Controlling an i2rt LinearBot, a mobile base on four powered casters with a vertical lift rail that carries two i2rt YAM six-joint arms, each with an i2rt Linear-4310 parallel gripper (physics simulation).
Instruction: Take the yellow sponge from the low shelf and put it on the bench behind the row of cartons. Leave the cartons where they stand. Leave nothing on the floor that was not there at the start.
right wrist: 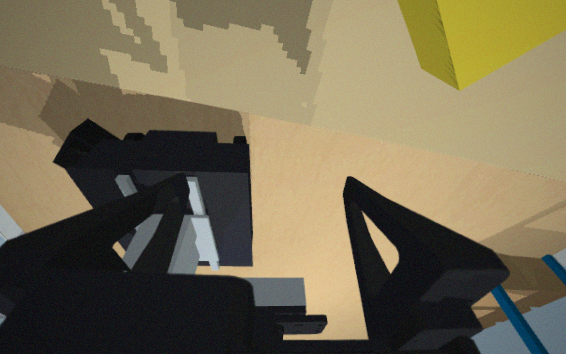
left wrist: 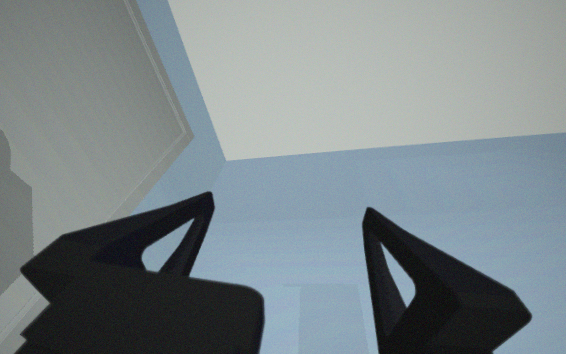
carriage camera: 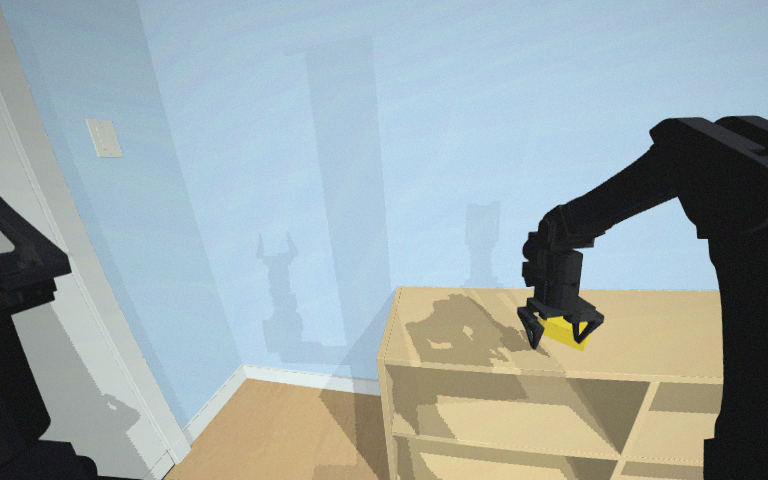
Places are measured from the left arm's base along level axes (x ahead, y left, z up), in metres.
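Where they show: left gripper, fingertip midpoint: (left wrist: 286,207); right gripper, fingertip midpoint: (right wrist: 266,183) (carriage camera: 555,345); right arm's base, link origin: (right wrist: 263,322).
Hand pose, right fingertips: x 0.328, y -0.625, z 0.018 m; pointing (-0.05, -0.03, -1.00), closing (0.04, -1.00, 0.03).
Note:
After its pixels a point has its place.
The yellow sponge (carriage camera: 559,333) @[x 0.419, y -0.700, z -0.032 m] (right wrist: 500,40) @[x 0.406, y -0.743, z -0.010 m], a plain yellow block, lies on the top board of the wooden shelf unit (carriage camera: 656,339) @[x 0.397, y -0.939, z -0.055 m] (right wrist: 370,110) @[x 0.344, y -0.708, z -0.055 m], partly behind the right gripper in the carriage view and cut off at the upper right of the right wrist view. My right gripper (carriage camera: 556,344) @[x 0.328, y -0.625, z 0.018 m] (right wrist: 266,183) @[x 0.328, y -0.625, z 0.018 m] points down over the shelf top, open and empty; the sponge is beyond its fingers, not between them. My left gripper (left wrist: 286,207) @[x 0.033, y -0.007, z 0.437 m] is open and empty, facing the upper wall and ceiling. The cartons and the bench do not show.
The shelf unit has open compartments facing front and stands near the blue wall (carriage camera: 254,141) @[x 0.874, y 0.189, z 0.511 m]. A white door (carriage camera: 84,367) @[x 0.418, y 0.634, z -0.093 m] is at the left. In the right wrist view, the dark robot base (right wrist: 232,215) @[x -0.178, y -0.509, z -0.366 m] is below, and a blue bar (right wrist: 520,320) @[x -0.864, y -2.045, z -0.195 m] shows at lower right.

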